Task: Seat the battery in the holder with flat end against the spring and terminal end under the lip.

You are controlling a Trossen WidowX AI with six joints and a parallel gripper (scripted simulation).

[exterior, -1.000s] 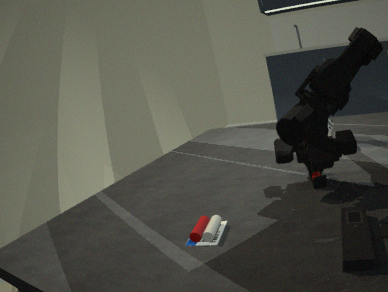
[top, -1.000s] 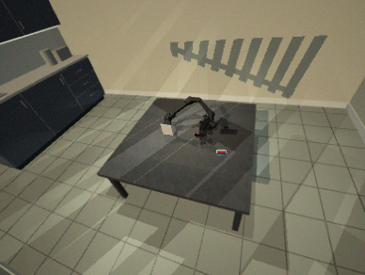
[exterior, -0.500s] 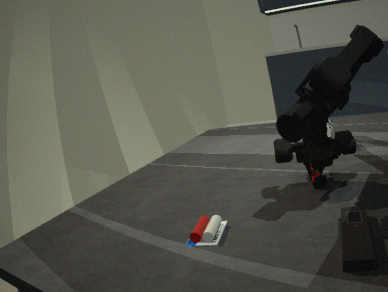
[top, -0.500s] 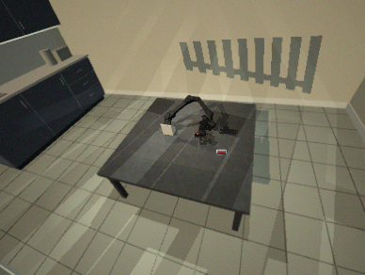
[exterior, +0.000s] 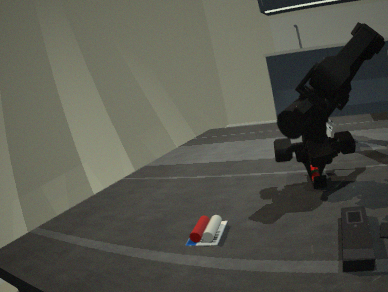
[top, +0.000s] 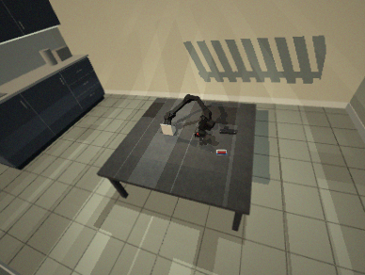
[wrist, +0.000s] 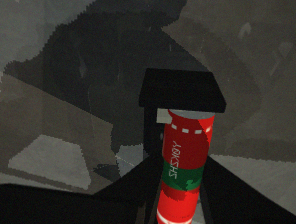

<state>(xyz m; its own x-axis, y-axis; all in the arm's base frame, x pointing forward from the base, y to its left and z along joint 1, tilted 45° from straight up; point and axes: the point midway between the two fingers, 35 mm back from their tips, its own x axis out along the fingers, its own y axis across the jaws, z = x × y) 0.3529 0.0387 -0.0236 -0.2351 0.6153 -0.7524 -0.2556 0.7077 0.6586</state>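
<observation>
Right now my gripper tip is 10 mm below the battery. From my gripper tip the other things lie so: black block: 260 mm ahead, 100 mm to the left.
</observation>
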